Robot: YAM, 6 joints.
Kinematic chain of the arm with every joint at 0, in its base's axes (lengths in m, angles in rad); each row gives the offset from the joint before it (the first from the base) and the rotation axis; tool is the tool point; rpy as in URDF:
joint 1: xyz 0 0 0.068 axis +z
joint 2: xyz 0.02 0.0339 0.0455 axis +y
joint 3: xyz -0.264 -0.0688 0 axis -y
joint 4: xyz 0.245 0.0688 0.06 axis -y
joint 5: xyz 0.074 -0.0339 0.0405 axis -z
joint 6: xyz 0.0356 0 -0.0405 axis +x
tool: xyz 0 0 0 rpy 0 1.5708 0
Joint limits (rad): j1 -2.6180..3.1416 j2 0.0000..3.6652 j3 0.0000..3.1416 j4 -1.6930..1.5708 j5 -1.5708..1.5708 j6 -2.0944..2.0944
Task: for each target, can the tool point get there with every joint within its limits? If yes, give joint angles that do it. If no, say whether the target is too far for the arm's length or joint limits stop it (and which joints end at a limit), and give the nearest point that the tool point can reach.
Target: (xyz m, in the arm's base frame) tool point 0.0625 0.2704 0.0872
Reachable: yes | joints 1.4426 2.0004 0.9882 -0.9231 0.8794 -1.5051
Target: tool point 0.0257 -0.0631 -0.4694
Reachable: no: joint limits stop it (at a limit: joint 2) | nearest point 0.0431 -0.1057 -0.3544 | short by 0.124 m
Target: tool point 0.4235 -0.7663 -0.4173
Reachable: no: too far | nearest point 0.2679 -0.4848 -0.2127 | short by 0.381 m
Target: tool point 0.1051 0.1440 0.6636
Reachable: yes | joints 1.0856 1.4513 2.0809 0.6825 0.8124 0.5681
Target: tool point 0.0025 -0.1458 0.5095
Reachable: yes | joints -1.3639 1.0700 1.7202 -0.9845 0.8844 -0.4110
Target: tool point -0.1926 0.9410 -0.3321
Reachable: no: too far | nearest point -0.1174 0.5737 -0.1545 | short by 0.415 m
